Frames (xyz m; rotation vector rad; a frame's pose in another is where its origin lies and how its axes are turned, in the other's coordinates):
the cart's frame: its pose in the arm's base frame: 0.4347 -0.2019 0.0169 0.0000 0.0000 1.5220
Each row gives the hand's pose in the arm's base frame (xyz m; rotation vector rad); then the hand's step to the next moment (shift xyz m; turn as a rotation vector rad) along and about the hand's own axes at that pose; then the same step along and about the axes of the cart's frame.
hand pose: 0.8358 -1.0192 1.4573 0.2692 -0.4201 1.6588
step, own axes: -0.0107 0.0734 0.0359 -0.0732 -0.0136 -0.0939
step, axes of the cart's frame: -0.0352 0.0719 0.0195 -0.0235 -0.0306 -0.1134
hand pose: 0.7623 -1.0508 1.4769 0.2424 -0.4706 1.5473
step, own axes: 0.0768 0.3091 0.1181 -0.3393 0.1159 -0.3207
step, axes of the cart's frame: 0.0087 0.3261 0.0946 -0.1644 0.0486 -0.4495
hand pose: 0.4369 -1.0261 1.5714 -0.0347 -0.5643 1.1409
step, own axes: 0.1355 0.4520 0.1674 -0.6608 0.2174 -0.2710
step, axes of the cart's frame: 0.2492 0.4300 0.0605 -0.4209 0.2387 -0.5685
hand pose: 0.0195 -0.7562 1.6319 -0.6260 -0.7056 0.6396
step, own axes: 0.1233 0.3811 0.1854 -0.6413 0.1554 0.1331
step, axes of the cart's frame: 0.3772 0.2019 -0.1086 -0.3402 0.5119 -0.2746
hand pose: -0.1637 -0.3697 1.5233 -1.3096 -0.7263 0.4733
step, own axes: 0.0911 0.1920 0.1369 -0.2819 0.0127 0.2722
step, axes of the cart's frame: 0.1976 0.0279 -0.1551 -0.0208 0.3887 -0.0471
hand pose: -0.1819 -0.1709 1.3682 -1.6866 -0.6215 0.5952
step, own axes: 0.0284 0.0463 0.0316 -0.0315 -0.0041 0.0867
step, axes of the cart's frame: 0.0338 -0.0016 -0.0529 0.0366 0.0841 -0.0104
